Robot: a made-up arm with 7 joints.
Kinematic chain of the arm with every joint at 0, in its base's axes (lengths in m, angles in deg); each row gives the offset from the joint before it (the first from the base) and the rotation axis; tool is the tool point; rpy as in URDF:
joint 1: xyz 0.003 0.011 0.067 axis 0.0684 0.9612 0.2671
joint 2: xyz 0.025 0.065 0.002 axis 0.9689 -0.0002 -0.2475
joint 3: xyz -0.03 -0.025 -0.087 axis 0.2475 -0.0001 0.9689
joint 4: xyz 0.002 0.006 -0.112 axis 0.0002 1 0
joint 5: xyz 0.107 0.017 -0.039 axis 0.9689 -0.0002 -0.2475
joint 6: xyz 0.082 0.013 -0.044 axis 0.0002 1 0
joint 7: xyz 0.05 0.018 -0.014 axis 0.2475 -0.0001 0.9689
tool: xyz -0.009 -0.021 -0.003 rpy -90 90 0
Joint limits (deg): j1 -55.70..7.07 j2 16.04..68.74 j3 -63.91..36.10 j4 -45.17..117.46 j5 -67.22..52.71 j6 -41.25..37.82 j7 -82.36..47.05
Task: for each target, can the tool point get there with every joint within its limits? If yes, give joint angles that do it. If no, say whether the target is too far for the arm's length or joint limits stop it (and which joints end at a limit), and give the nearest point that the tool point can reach.
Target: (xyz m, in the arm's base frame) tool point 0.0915 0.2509 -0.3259
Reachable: yes | joints -5.52 40.79 -52.65 55.30 19.74 -20.12 -36.51
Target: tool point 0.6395 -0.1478 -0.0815
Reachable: no: too far | nearest point 0.4235 -0.0510 -0.0674 | short by 0.237 m
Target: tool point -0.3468 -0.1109 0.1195
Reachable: no: joint limits stop it (at a limit: joint 1, joint 2, joint 3, joint 4, joint 6, joint 7) | nearest point -0.2349 0.0961 -0.2335 | short by 0.424 m
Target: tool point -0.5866 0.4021 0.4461
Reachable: no: too far | nearest point -0.1680 0.4428 0.0243 | short by 0.596 m
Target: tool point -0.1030 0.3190 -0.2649
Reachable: yes | joints -0.95 33.79 -17.51 95.07 -23.24 28.41 -7.36
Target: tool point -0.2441 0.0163 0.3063
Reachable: no: joint limits stop it (at a limit: joint 1, joint 2, joint 3, joint 4, joint 5, joint 7) | nearest point 0.0585 0.1389 0.2599 | short by 0.330 m
